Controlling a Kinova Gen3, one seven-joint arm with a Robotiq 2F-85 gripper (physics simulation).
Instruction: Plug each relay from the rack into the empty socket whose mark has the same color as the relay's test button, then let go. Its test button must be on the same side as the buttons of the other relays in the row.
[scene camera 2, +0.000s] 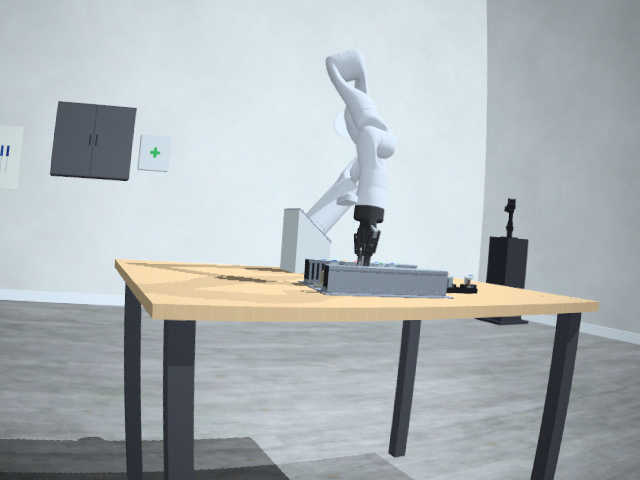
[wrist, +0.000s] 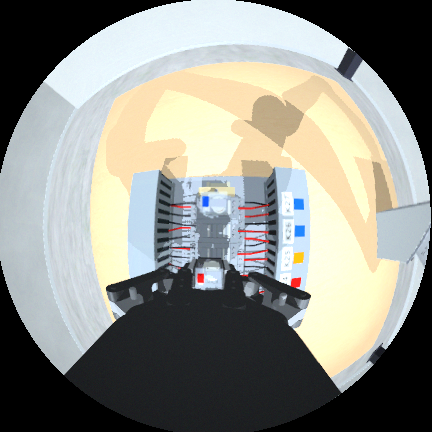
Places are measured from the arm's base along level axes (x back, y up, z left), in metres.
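Where they show: gripper, between the fingertips: (wrist: 209, 266); arm's base, origin of its link: (scene camera 2: 311, 228).
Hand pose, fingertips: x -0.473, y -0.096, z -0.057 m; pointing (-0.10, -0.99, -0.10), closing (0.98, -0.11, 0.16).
Things, the pixels of their top centre, and the offset from my fingertips.
- clear relay with a red test button, centre of its top: (wrist: 205, 276) dx +0.001, dy +0.034, dz +0.001 m
- red mark, centre of its top: (wrist: 295, 282) dx +0.098, dy +0.019, dz +0.031 m
- relay with a blue button, centre of its top: (wrist: 213, 200) dx +0.017, dy +0.025, dz -0.071 m
- K27 blue mark, centre of its top: (wrist: 298, 203) dx +0.111, dy +0.019, dz -0.058 m
- K26 blue mark, centre of its top: (wrist: 299, 230) dx +0.107, dy +0.019, dz -0.028 m
- K25 yellow mark, centre of its top: (wrist: 298, 257) dx +0.103, dy +0.019, dz +0.002 m
- black rack, centre of its top: (scene camera 2: 458, 284) dx -0.034, dy -0.021, dz +0.276 m
- relay, centre of its top: (scene camera 2: 469, 274) dx -0.039, dy +0.004, dz +0.308 m
My gripper (scene camera 2: 364, 261) (wrist: 209, 266) points down and is shut on a clear relay with a red test button (wrist: 200, 278), on the relay's left side in the wrist view. The relay is low over the socket row, about level with the red mark (wrist: 296, 282); its underside is hidden, so I cannot tell whether it is seated. A relay with a blue button (wrist: 216, 204), also on the left, stands in the row beside the K27 blue mark (wrist: 298, 204). Empty sockets (wrist: 212, 232) show level with the K26 blue mark (wrist: 299, 231) and the K25 yellow mark (wrist: 298, 258).
Slotted grey wire ducts (scene camera 2: 387, 280) (wrist: 144, 220) flank the row, with red and black wires between. A black rack (scene camera 2: 463, 289) with a relay (scene camera 2: 468, 279) stands right of the panel on the wooden table (scene camera 2: 248, 308) in the scene view.
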